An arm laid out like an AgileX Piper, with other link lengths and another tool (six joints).
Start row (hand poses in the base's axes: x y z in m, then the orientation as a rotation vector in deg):
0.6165 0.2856 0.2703 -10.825 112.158 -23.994
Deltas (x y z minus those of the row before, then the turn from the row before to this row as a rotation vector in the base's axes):
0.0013 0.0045 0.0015 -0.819 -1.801 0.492
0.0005 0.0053 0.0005 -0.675 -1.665 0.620
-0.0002 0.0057 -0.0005 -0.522 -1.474 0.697
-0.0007 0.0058 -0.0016 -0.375 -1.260 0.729
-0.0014 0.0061 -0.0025 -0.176 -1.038 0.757
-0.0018 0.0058 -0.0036 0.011 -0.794 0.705
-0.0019 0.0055 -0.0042 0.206 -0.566 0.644
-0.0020 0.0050 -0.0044 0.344 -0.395 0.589
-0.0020 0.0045 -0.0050 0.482 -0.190 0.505
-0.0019 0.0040 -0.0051 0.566 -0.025 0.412
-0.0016 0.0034 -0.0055 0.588 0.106 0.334
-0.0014 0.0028 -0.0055 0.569 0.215 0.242
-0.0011 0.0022 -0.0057 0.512 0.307 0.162
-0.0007 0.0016 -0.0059 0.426 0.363 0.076
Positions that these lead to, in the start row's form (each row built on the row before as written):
0.6178 0.2901 0.2718 -11.387 110.162 -24.512
0.6183 0.2954 0.2723 -12.002 108.300 -24.792
0.6181 0.3011 0.2718 -12.627 106.637 -24.862
0.6174 0.3069 0.2702 -13.230 105.202 -24.760
0.6160 0.3130 0.2677 -13.773 104.013 -24.443
0.6142 0.3188 0.2641 -14.197 103.104 -23.979
0.6123 0.3243 0.2599 -14.485 102.461 -23.369
0.6103 0.3293 0.2555 -14.668 102.017 -22.664
0.6083 0.3338 0.2505 -14.727 101.809 -21.883
0.6064 0.3378 0.2454 -14.683 101.791 -21.082
0.6048 0.3412 0.2399 -14.584 101.916 -20.308
0.6034 0.3440 0.2344 -14.440 102.160 -19.609
0.6023 0.3462 0.2287 -14.285 102.499 -19.010
0.6016 0.3478 0.2228 -14.125 102.896 -18.545

